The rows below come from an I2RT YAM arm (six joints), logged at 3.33 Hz.
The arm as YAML. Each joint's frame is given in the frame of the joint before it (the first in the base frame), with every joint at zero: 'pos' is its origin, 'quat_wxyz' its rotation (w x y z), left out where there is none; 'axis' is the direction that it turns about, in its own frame. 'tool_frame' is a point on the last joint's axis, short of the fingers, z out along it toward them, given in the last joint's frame.
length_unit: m
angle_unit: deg
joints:
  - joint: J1
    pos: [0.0, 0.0, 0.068]
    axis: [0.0, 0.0, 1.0]
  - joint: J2
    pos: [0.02, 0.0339, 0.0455]
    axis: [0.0, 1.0, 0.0]
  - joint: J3
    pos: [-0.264, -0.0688, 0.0]
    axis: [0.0, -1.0, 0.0]
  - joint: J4
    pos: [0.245, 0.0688, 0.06]
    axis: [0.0, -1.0, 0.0]
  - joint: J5
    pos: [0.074, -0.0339, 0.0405]
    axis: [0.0, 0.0, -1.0]
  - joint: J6
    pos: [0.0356, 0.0, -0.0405]
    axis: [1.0, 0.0, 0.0]
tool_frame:
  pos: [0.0, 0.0, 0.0]
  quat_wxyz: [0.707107, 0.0, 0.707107, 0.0]
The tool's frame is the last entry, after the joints.
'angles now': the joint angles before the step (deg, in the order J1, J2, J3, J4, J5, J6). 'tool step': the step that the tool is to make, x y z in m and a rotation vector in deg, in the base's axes. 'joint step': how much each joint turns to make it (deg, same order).
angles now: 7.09 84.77 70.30 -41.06 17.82 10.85
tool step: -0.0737 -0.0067 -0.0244 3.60 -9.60 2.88
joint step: 0.07 -20.06 -22.77 12.87 -3.62 -0.68
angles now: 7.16 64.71 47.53 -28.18 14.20 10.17
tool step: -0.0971 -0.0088 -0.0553 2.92 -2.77 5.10
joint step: 0.03 -29.40 -23.37 -2.57 -5.43 -1.69
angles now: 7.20 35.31 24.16 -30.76 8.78 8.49
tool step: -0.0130 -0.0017 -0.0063 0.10 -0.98 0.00
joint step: -0.03 -5.40 -2.39 -2.02 -0.01 -0.04
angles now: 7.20 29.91 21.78 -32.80 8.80 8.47
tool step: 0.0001 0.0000 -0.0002 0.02 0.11 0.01
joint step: -0.02 0.08 0.00 -0.02 -0.04 0.01
